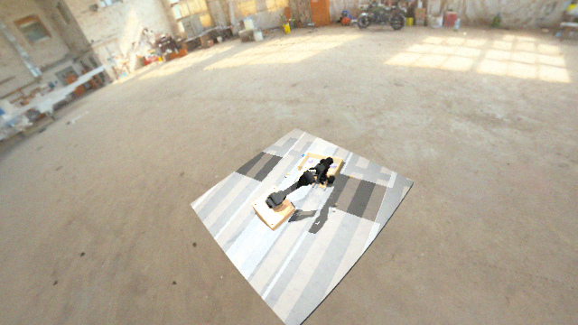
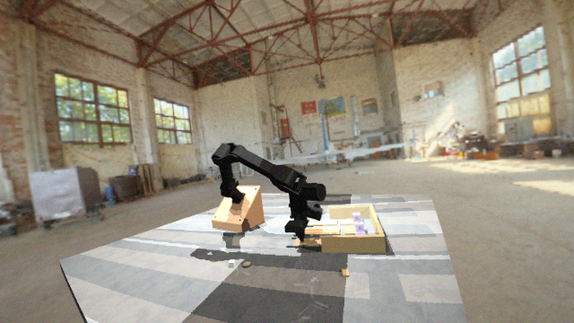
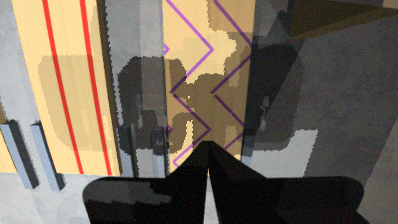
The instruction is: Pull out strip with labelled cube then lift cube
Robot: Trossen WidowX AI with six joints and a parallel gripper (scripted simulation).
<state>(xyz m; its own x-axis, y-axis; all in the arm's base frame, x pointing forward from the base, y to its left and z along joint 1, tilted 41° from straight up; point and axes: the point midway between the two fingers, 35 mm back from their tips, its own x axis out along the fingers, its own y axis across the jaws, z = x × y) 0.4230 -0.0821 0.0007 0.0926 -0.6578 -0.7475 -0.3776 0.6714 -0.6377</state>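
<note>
Now: the zigzag strip 9 cm ahead of my gripper tip and 4 cm to the left of it.
</note>
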